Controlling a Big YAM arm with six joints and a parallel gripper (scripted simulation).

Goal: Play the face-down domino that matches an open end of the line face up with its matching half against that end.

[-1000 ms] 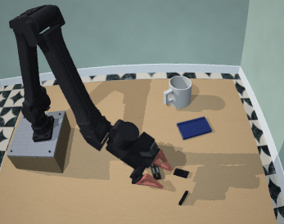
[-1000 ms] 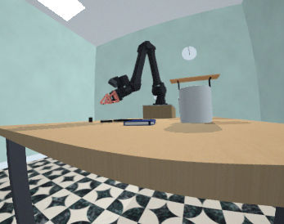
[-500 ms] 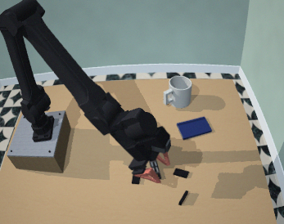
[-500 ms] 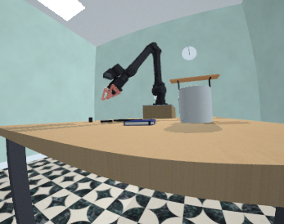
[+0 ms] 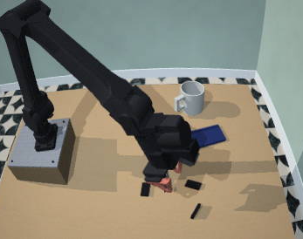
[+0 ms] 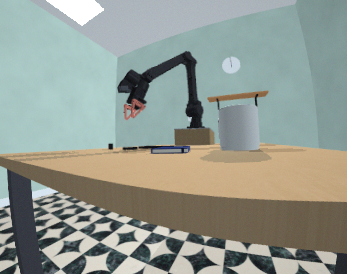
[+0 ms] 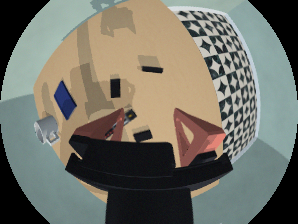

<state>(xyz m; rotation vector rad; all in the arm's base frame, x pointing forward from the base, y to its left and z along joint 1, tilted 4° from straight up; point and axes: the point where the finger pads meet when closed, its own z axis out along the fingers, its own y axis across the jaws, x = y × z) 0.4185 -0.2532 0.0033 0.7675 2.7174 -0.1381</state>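
The domino lies 70 mm ahead of my hand, 50 mm to the right of it and 130 mm below it. Round my hand: white mug: 160 mm ahead, 430 mm to the left, 100 mm below.
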